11 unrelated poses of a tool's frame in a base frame.
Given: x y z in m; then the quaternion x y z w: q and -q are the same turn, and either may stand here.
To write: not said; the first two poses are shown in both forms.
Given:
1: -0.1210 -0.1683 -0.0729 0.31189 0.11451 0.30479 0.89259
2: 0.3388 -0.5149 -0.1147 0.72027 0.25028 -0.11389 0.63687
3: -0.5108 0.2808 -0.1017 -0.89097 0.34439 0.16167 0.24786
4: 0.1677 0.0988 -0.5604 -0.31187 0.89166 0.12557 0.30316
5: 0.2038 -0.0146 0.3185 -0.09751 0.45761 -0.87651 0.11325
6: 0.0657 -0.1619 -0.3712 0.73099 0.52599 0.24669 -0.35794
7: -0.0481 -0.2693 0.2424 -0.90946 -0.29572 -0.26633 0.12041
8: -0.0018 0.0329 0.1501 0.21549 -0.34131 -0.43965 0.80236
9: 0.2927 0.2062 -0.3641 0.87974 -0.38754 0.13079 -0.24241
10: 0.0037 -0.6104 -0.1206 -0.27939 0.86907 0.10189 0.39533
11: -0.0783 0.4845 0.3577 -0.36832 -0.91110 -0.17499 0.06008
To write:
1: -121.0 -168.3 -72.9 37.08 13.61 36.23
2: 338.8 -514.9 -114.7 94.25 32.75 -14.90
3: -510.8 280.8 -101.7 -139.14 53.78 25.25
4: 167.7 98.8 -560.4 -47.36 135.40 19.07
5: 203.8 -14.6 318.5 -16.39 76.91 -147.32
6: 65.7 -161.9 -371.2 -108.08 -77.77 -36.47
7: -48.1 -269.3 242.4 -152.23 -49.50 -44.58
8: -1.8 32.9 150.1 26.46 -41.91 -53.99
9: 292.7 206.2 -364.1 -137.78 60.69 -20.48
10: 3.7 -610.4 -120.6 -40.58 126.24 14.80
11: -78.3 484.5 357.7 -63.88 -158.01 -30.35
